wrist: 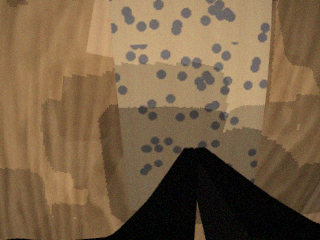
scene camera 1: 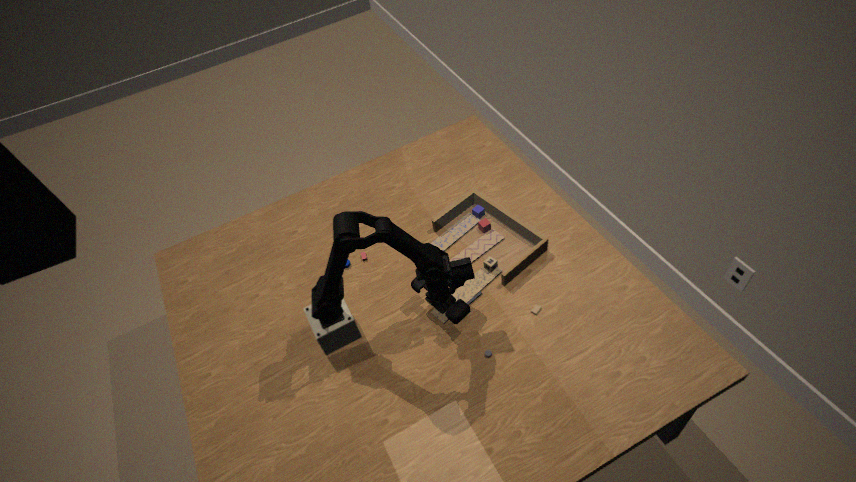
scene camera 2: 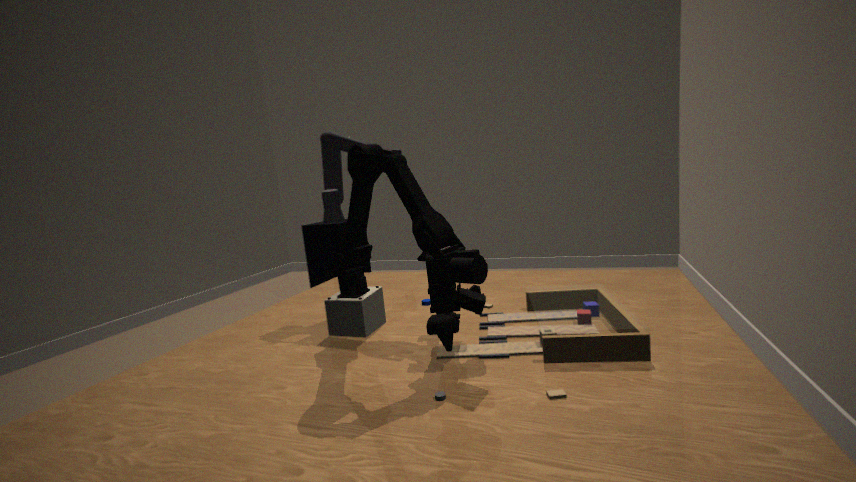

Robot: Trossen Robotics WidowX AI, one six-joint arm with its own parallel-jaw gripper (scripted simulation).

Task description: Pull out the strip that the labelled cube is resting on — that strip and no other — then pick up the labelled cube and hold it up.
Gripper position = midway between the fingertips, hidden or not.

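Dotted strip visible in the wrist view [wrist: 182, 81], in scene camera 1 [scene camera 1: 483, 277] and in scene camera 2 [scene camera 2: 520, 348]. My gripper visible likewise: wrist view [wrist: 193, 157], scene camera 1 [scene camera 1: 443, 312], scene camera 2 [scene camera 2: 449, 350].
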